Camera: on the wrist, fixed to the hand. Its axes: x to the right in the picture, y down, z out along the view.
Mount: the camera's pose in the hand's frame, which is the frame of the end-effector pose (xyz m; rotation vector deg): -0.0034 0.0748 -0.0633 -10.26 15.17 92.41
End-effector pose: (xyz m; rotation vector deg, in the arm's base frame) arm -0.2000 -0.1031 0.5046 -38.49 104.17 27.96
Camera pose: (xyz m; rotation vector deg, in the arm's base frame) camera -0.2931 -0.0851 0.5294 48.90 130.06 93.77
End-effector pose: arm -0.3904 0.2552 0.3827 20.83 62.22 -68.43
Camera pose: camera -0.3553 0.3321 0.3330 57.30 41.18 22.42
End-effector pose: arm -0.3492 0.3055 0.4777 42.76 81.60 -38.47
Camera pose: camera -0.3290 0.4012 0.4849 87.03 38.43 46.52
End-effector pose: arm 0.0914 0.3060 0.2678 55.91 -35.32 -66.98
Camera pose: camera 0.1779 0.3345 0.3040 12.51 -44.69 19.44
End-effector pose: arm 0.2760 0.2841 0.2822 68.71 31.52 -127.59
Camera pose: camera 0.3646 0.2645 0.2451 64.85 -10.21 -36.76
